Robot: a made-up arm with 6 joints.
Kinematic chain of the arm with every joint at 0, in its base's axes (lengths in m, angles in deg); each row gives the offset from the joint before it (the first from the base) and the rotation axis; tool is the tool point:
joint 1: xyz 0 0 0.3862 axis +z
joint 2: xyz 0 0 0 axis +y
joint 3: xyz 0 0 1.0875 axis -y
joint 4: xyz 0 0 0 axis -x
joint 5: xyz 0.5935 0 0 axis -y
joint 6: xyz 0 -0.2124 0 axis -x
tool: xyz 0 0 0
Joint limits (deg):
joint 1: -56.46..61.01
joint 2: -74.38..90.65
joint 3: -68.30..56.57
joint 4: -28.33..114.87
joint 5: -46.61..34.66
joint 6: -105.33..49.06
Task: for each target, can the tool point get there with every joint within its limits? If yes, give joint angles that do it. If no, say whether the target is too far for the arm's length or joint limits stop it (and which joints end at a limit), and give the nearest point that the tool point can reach.
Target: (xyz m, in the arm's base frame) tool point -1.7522 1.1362 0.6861
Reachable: no: too far | nearest point -1.3397 0.8687 0.9881 | short by 0.577 m
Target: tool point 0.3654 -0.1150 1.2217
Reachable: yes | joints -12.29 -10.77 -51.93 80.62 -1.38 23.05
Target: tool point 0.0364 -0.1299 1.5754
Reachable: yes | joints 3.58 -29.64 -21.99 51.61 -3.07 -78.65
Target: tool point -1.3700 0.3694 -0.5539
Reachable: no: joint limits stop it (at a limit: joint 2, joint 3, joint 4) | nearest point -0.4674 0.1260 0.6417 | short by 1.518 m
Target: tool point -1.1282 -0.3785 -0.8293
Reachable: no: joint limits stop it (at a limit: joint 1, joint 2) | nearest point 0.1754 -0.6491 -0.0137 | short by 1.561 m
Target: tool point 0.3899 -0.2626 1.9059
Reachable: yes | joints -14.56 0.63 32.05 42.69 -31.20 -33.36
